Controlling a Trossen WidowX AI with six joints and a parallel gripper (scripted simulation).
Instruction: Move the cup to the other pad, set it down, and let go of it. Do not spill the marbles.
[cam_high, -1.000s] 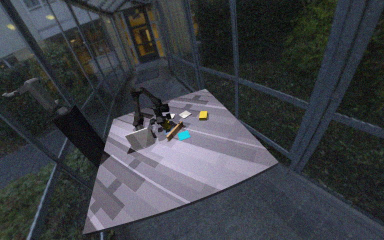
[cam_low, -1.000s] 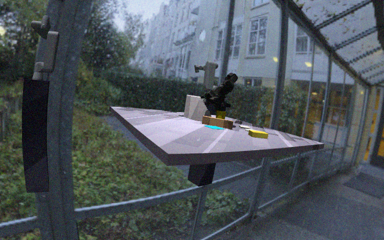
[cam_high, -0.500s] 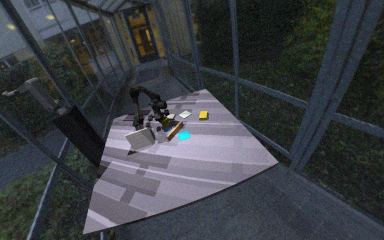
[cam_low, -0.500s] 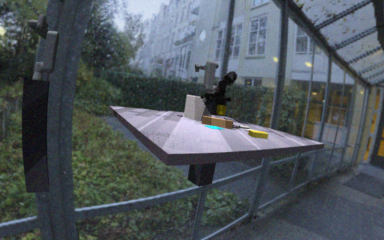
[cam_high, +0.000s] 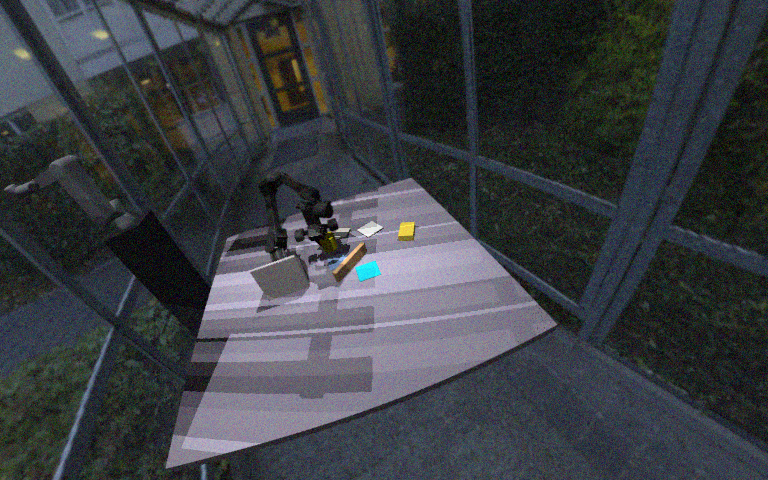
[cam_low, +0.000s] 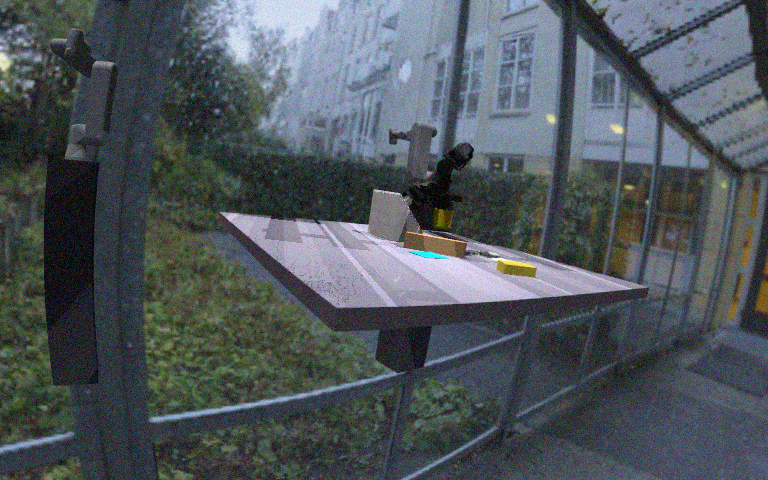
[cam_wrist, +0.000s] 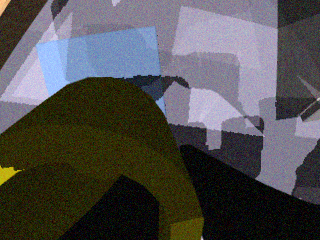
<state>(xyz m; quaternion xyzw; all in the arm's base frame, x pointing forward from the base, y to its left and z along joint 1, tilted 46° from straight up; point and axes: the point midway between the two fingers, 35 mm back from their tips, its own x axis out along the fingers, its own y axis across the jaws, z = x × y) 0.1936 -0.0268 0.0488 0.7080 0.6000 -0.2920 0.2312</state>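
The cyan pad is 150 mm to the right of my gripper tip, 140 mm ahead of it and 120 mm below it. Also, from my gripper tip: olive-yellow cup 20 mm ahead; light blue pad 120 mm below, 40 mm ahead, 10 mm to the right; wooden bar 100 mm below, 90 mm ahead, 80 mm to the right.
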